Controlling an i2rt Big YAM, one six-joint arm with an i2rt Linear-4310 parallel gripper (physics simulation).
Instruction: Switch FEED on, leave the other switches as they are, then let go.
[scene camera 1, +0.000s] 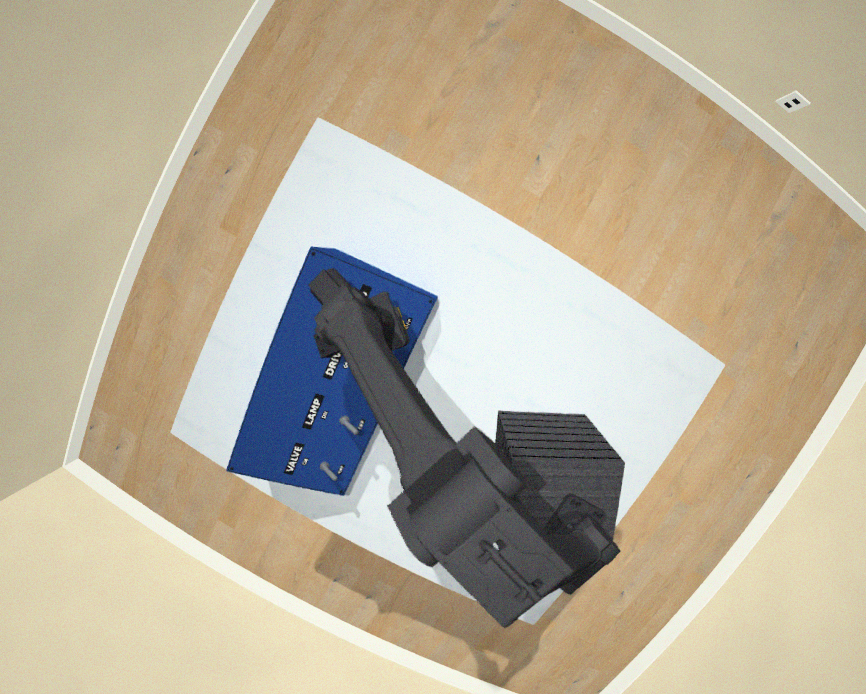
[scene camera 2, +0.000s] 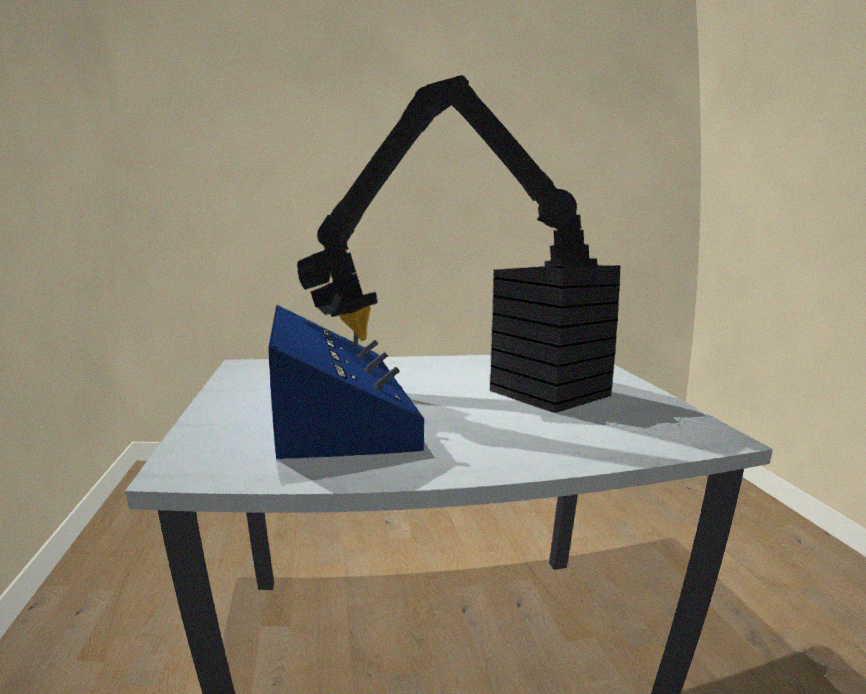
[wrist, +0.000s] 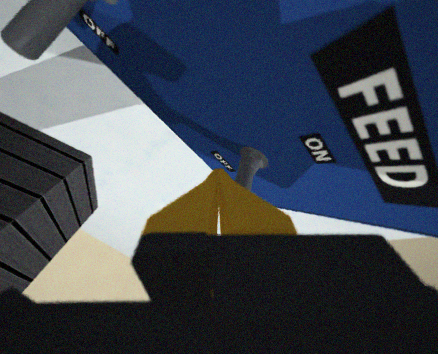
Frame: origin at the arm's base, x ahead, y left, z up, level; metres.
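Where they show: gripper, between the fingertips: (scene camera 1: 399, 326) (scene camera 2: 364, 340) (wrist: 218, 176); arm's base, origin of its link: (scene camera 1: 569, 528) (scene camera 2: 570, 266).
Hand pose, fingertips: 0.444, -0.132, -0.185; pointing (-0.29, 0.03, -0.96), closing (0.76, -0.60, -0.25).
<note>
Each offset is from my fingertips to the centre of the thing, as dx, dy, dz. "spot": to the spot under its first point. Level surfaces: height alone.
The blue sloped switch panel {+0.082, +0.179, -0.044} (scene camera 1: 271, 404) (scene camera 2: 339, 426) (wrist: 240, 75) stands on the table. In the wrist view the grey FEED lever {+0.018, -0.006, +0.011} (wrist: 245, 172) has its head between the OFF mark {spot: -0.012, -0.008, -0.033} (wrist: 222, 161) and the ON mark {spot: +0.064, -0.002, +0.007} (wrist: 316, 149). In scene camera 2 the FEED lever (scene camera 2: 355, 338) looks more upright than the others. My gripper (scene camera 2: 363, 338) (wrist: 218, 176) is shut and empty, its yellow tips right beside the FEED lever on its OFF side; the lower shaft is hidden behind them, so contact cannot be told. In scene camera 1 the arm hides this lever.
The DRIVE lever {-0.004, +0.112, +0.005} (wrist: 35, 30) stands beside FEED. The LAMP lever {-0.014, +0.232, +0.005} (scene camera 1: 348, 424) and VALVE lever {-0.023, +0.352, +0.005} (scene camera 1: 328, 471) are farther along; these three lean alike toward the panel's low OFF edge. The black ribbed arm base (scene camera 1: 563, 448) (scene camera 2: 552, 339) stands across the white table {dz -0.109} (scene camera 1: 534, 289) (scene camera 2: 216, 469).
</note>
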